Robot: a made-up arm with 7 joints.
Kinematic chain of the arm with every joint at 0, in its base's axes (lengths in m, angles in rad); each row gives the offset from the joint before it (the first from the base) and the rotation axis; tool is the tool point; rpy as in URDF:
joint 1: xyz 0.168 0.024 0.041 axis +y
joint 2: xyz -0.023 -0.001 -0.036 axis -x
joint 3: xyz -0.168 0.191 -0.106 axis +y
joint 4: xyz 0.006 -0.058 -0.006 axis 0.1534 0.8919 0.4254
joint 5: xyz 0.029 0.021 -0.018 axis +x
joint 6: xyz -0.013 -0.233 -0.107 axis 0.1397 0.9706 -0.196
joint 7: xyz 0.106 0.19 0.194 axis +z
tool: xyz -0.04 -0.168 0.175 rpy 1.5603 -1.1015 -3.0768
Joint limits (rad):
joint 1: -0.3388..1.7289
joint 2: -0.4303..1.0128
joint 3: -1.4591..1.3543
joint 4: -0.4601..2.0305
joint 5: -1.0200..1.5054
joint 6: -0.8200..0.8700
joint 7: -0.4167..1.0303
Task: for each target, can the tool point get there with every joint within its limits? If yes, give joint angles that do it. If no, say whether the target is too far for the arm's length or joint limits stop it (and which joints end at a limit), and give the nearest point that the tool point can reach.
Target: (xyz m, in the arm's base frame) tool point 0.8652 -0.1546 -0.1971
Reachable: no: joint limits stop it (at a limit: joint 1, joint 2, joint 5, joint 6, joint 7) | nearest point 0.5812 -0.0992 -0.2036 | short by 0.289 m
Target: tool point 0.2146 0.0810 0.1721
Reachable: yes | joints 0.1308 0.3991 -0.4430 0.2089 -0.1524 0.2221 0.6293
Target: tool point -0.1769 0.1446 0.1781
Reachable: yes | joints -0.0778 0.0214 -0.8165 0.0136 -0.5111 -0.1394 0.5098
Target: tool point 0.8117 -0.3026 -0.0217
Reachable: no: joint limits stop it (at a limit: joint 1, joint 2, joint 5, joint 6, joint 7) | nearest point 0.5389 -0.1896 -0.0952 | short by 0.304 m
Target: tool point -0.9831 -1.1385 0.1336
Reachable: no: too far | nearest point -0.4412 -0.4141 0.0900 | short by 0.906 m
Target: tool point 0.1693 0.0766 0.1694
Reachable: yes | joints 0.2936 0.1463 -0.1709 0.1746 -0.3069 0.3037 -0.2880
